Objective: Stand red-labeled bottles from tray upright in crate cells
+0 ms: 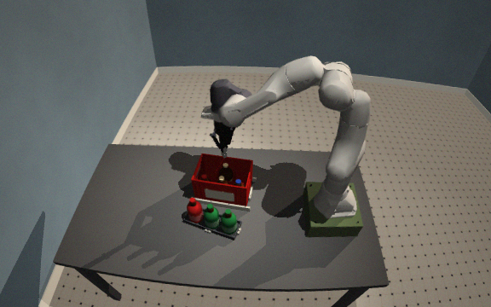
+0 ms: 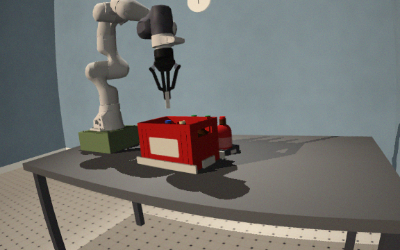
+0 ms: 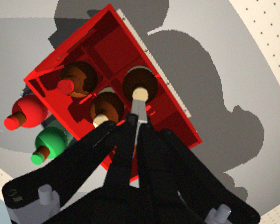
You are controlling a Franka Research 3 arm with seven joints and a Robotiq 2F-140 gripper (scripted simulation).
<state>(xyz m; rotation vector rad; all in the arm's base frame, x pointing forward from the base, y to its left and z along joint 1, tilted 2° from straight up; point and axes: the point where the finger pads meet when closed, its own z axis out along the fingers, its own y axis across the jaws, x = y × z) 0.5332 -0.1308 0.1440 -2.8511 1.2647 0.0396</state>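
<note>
The red-labeled bottle is 110 mm ahead of my hand, 230 mm to the left of it and 180 mm below it. The rest, counted from my hand: red crate: 40 mm to the left, 180 mm below.
</note>
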